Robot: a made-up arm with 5 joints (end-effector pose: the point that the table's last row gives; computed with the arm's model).
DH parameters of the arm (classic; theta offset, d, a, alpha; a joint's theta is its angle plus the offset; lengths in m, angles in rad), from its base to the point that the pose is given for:
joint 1: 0 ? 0 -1.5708
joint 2: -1.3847 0 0.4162 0
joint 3: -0.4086 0 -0.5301 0
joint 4: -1.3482 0 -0.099 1.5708
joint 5: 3.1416 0.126 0 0
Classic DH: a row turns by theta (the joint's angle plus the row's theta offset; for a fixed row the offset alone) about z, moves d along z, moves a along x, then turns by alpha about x.
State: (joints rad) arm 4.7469 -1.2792 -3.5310 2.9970 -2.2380
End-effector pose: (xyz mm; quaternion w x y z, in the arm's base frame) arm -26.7 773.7 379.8 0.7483 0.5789 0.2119 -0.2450
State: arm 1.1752 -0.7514 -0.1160 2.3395 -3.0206
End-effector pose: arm 50.6 121.2 224.3 0.5353 0.3728 -0.6405 0.4053
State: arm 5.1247 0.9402 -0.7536 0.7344 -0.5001
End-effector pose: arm 142.0 -324.7 -276.8 0.3277 -0.8477 0.2896 0.3002
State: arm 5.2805 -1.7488 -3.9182 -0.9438 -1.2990
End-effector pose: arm -261.1 409.0 -344.6 0.1489 0.9758 0.1456 0.0665
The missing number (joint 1, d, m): 0.229
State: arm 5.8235 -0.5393 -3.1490 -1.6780 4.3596
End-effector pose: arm -495.1 245.1 845.1 0.4112 -0.6670 -0.5993 0.1638
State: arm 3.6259 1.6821 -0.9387 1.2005 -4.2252
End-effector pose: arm 17.1 9.0 -399.0 0.2438 0.3991 0.3980 0.7892
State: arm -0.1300 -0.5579 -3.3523 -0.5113 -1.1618
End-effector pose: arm -737.5 96.4 848.4 0.4828 -0.5194 -0.2946 0.6406
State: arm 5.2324 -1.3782 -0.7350 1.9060 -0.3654
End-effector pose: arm 58.9 -102.9 647.0 0.0672 0.9368 -0.3342 0.0785
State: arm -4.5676 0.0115 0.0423 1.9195 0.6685
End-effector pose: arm -2.3 15.8 72.8 0.7751 0.4776 0.2757 -0.3085
